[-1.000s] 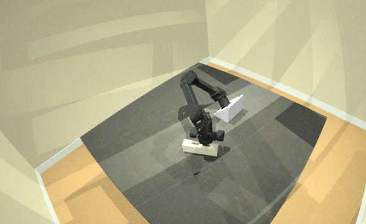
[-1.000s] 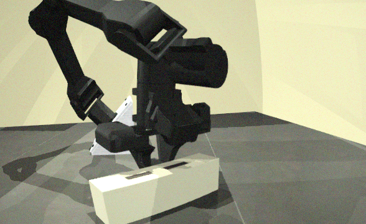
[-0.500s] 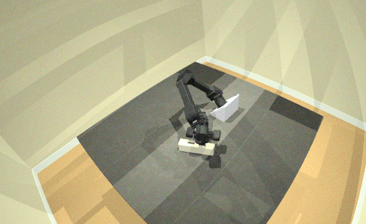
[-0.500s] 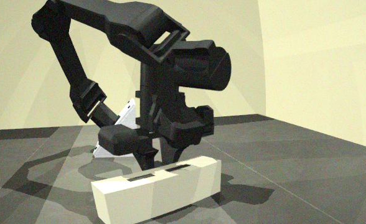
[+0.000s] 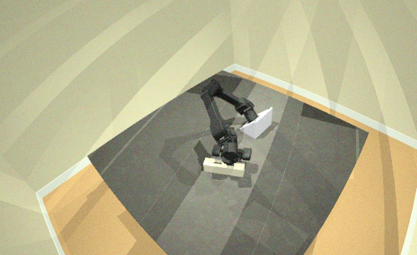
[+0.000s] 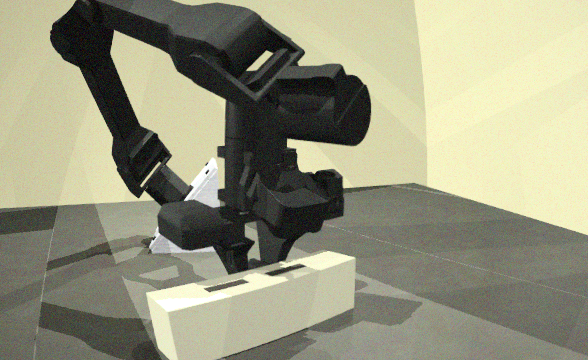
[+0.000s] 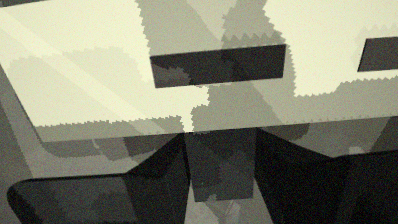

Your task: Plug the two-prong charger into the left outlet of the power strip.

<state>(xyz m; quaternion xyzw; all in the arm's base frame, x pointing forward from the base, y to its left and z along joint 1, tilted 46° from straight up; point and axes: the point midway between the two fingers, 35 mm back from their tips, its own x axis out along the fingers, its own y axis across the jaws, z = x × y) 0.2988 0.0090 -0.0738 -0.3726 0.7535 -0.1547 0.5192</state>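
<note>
Right now my gripper tip is 20 mm short of the two-prong charger, 10 mm to the right of it and 10 mm below it.
</note>
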